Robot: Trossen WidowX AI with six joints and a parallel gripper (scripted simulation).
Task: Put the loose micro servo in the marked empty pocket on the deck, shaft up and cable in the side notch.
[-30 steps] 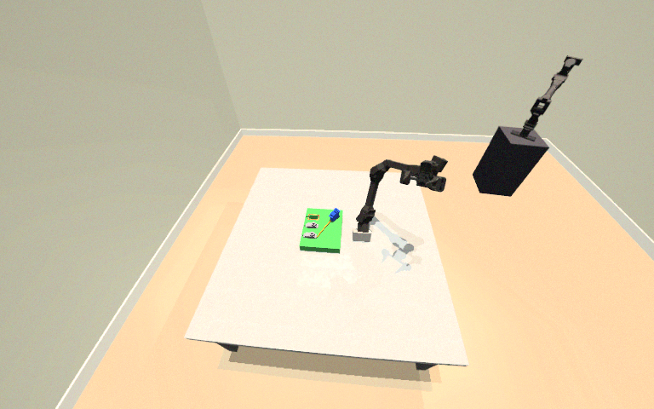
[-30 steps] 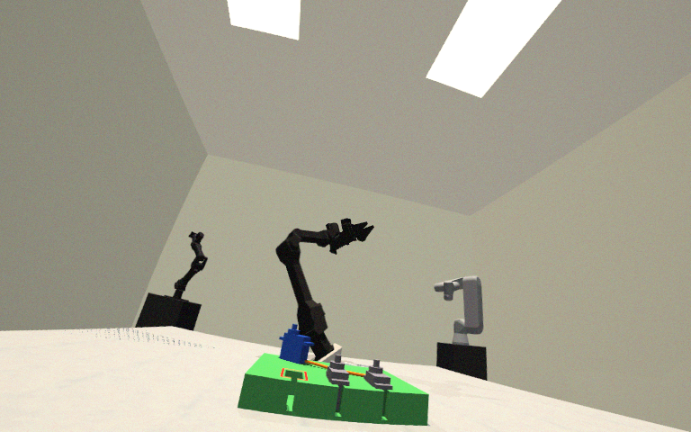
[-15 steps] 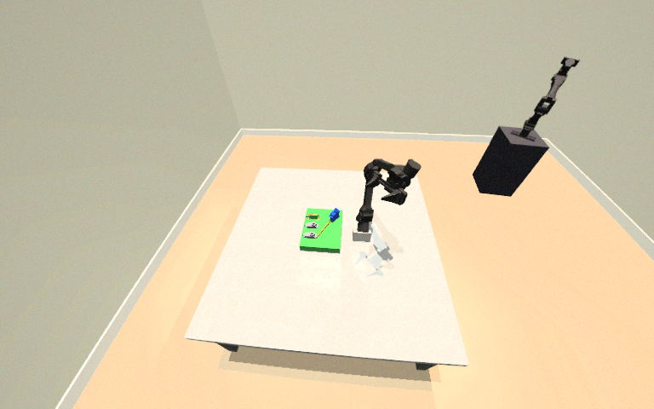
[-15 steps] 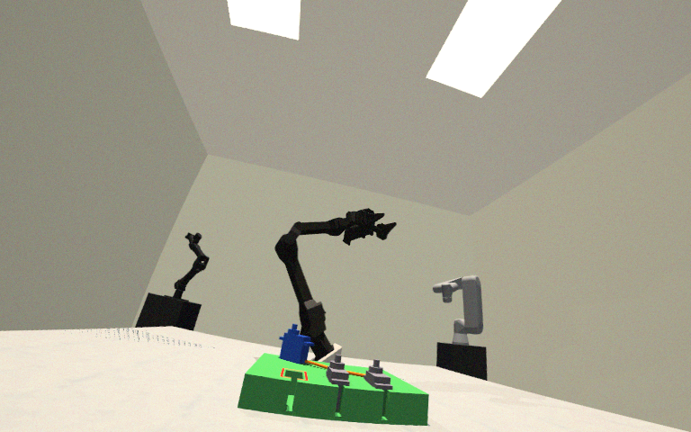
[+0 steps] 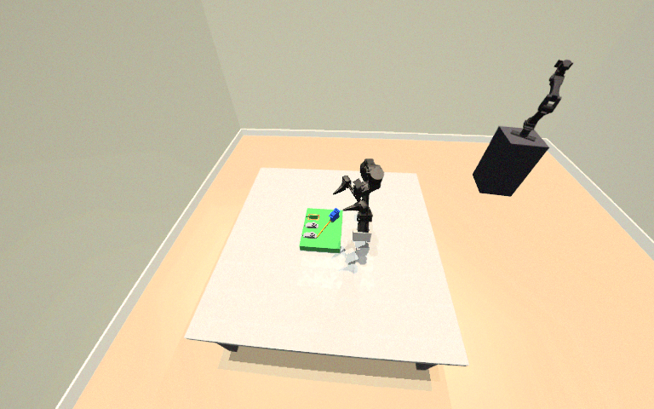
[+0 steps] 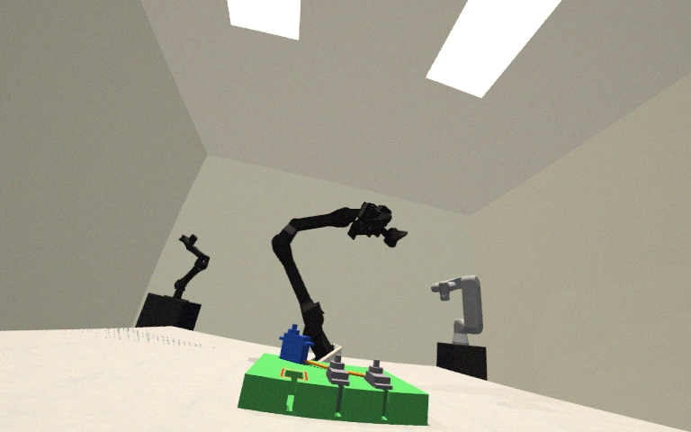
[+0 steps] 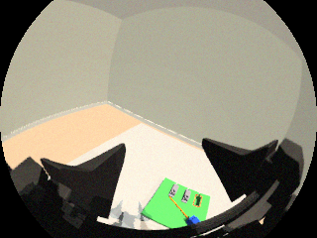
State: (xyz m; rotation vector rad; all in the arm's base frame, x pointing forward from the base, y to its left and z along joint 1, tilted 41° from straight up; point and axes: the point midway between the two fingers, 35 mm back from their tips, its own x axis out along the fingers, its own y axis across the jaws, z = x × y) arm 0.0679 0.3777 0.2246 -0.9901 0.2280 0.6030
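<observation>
The green deck lies 430 mm below my gripper tip, 160 mm to the right of it and 70 mm ahead of it.
</observation>
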